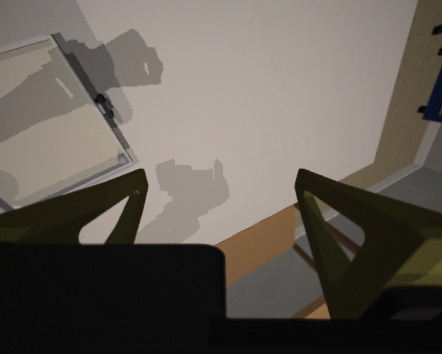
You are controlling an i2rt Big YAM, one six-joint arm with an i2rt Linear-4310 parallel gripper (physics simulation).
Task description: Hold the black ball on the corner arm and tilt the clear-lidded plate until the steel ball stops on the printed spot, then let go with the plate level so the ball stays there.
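The clear-lidded plate [45, 125] shows partly at the left, cut off by the frame edge, with a pale floor and a thin light rim. A small round grey thing [122, 158], which looks like the steel ball, is inside its near right corner. A faint grey round patch [7, 186] shows at the left edge; I cannot tell whether it is the printed spot. The black ball on the corner arm cannot be made out. My gripper [221, 177] is wide open with nothing between its fingers; its left fingertip appears just right of the plate's near corner.
A small dark fitting [104, 105] sits at the plate's right edge. Arm shadows fall on the pale table top [280, 100]. Beyond the table edge are a brown wooden panel [262, 240], grey floor [260, 295] and a blue object [436, 102] at the far right.
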